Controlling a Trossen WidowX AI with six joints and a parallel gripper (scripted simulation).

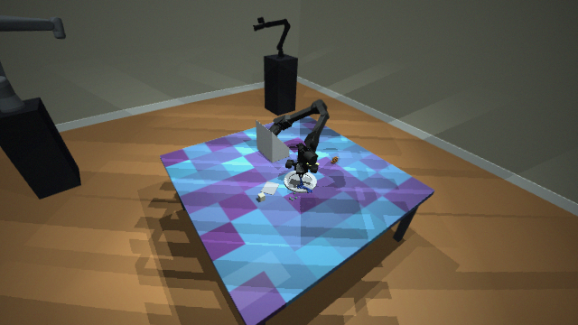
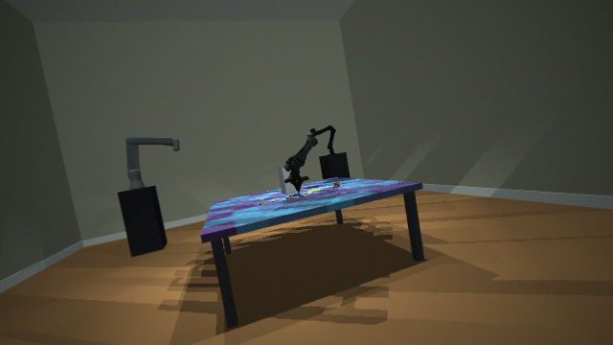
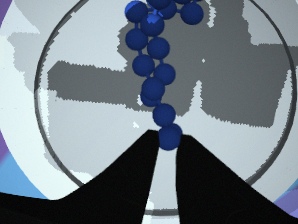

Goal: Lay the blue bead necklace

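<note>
The round white bead board lies 3 cm below my gripper tip. Round my gripper tip: cream cube: 27 cm to the right, 2 cm below, 2 cm behind; then yellow patch: 16 cm to the left, 10 cm behind, 4 cm below; then flat grey square: 18 cm to the right, 7 cm behind, 4 cm below.
</note>
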